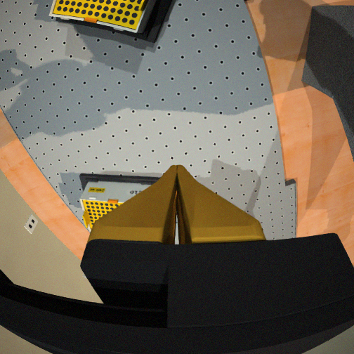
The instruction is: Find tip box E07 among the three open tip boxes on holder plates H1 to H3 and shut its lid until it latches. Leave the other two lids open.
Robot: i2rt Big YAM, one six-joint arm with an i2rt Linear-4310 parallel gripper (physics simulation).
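My gripper (176, 174) is shut and empty, its brown fingertips pressed together above the pegboard. One tip box (102, 209) stands at the lower left, partly hidden behind the left finger. It shows a yellow rack with dark holes and a grey front strip, whose small upside-down marking looks like E10. Its dark holder plate (120, 177) shows along the far edge. Another tip box (97, 11) is cut off by the top edge, left of centre, on a dark holder plate (156, 29). Its marking and lid do not show. No E07 marking is readable, and a third box does not show.
The grey perforated board (200, 130) lies on an orange wooden table (295, 120). A dark grey block-like shape (330, 50) stands at the upper right. A wall socket (31, 224) shows at the far left. Shadows cross the board.
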